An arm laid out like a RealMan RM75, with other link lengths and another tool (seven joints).
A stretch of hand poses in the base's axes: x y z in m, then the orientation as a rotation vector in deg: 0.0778, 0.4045, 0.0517, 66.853, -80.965, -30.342; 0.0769, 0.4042, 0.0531, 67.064, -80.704, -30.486; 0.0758, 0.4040, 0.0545, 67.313, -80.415, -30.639; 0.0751, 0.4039, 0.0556, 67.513, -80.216, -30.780; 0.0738, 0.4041, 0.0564, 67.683, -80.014, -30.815; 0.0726, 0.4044, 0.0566, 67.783, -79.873, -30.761; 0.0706, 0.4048, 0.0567, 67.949, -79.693, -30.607; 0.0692, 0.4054, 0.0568, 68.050, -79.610, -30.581; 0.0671, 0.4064, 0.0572, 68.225, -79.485, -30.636; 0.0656, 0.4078, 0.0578, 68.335, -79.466, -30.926; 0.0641, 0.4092, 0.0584, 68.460, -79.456, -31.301; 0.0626, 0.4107, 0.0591, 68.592, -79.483, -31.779; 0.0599, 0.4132, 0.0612, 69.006, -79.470, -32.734; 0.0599, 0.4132, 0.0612, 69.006, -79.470, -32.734
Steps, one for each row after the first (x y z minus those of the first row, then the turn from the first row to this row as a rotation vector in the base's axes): -0.0009, -0.0003, 0.0014, 0.222, 0.159, 0.152; -0.0020, -0.0005, 0.0028, 0.475, 0.325, 0.331; -0.0027, -0.0006, 0.0039, 0.690, 0.439, 0.447; -0.0040, -0.0004, 0.0047, 0.822, 0.533, 0.609; -0.0052, -0.0001, 0.0049, 0.853, 0.582, 0.755; -0.0072, 0.0003, 0.0050, 0.869, 0.600, 1.004; -0.0086, 0.0009, 0.0051, 0.920, 0.612, 1.106; -0.0107, 0.0019, 0.0055, 1.069, 0.651, 1.217; -0.0122, 0.0033, 0.0061, 1.319, 0.711, 1.119; -0.0137, 0.0047, 0.0067, 1.631, 0.785, 0.977; -0.0152, 0.0062, 0.0074, 2.011, 0.860, 0.763; -0.0179, 0.0087, 0.0095, 2.871, 0.992, 0.435; -0.0179, 0.0087, 0.0095, 2.871, 0.992, 0.435
